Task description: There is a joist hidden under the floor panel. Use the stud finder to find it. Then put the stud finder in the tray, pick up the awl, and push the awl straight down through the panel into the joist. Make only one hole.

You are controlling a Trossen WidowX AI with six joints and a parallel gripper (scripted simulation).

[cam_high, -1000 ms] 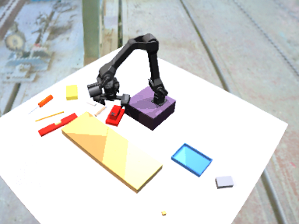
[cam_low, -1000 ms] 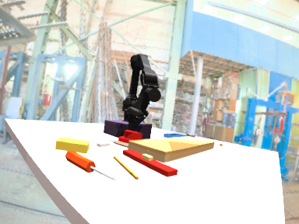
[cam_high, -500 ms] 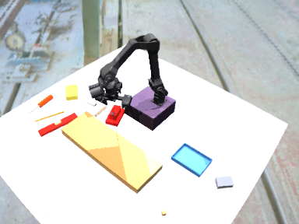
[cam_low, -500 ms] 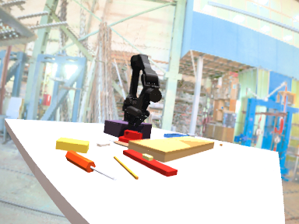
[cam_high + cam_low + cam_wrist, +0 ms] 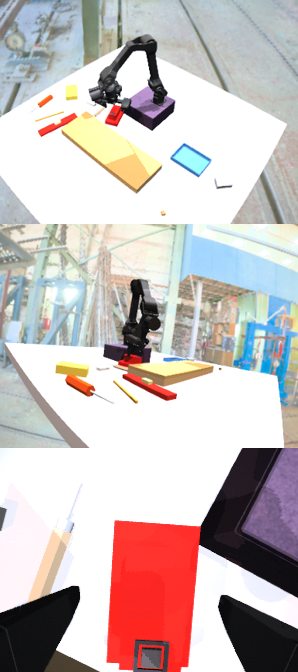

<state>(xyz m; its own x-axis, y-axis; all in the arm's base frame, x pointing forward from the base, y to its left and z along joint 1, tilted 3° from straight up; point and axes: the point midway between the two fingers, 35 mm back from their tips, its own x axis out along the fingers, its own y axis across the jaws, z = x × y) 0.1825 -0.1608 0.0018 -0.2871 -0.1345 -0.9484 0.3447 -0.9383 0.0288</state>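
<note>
Right now my gripper tip is 20 mm short of the stud finder, 10 mm to the right of it and 10 mm above it. Also, from my gripper tip: tan-handled pointed tool (90 mm to the right, 50 mm below, 10 mm behind); small white piece (180 mm to the right, 50 mm below, 10 mm ahead); red level (240 mm ahead, 200 mm to the right, 40 mm below).
</note>
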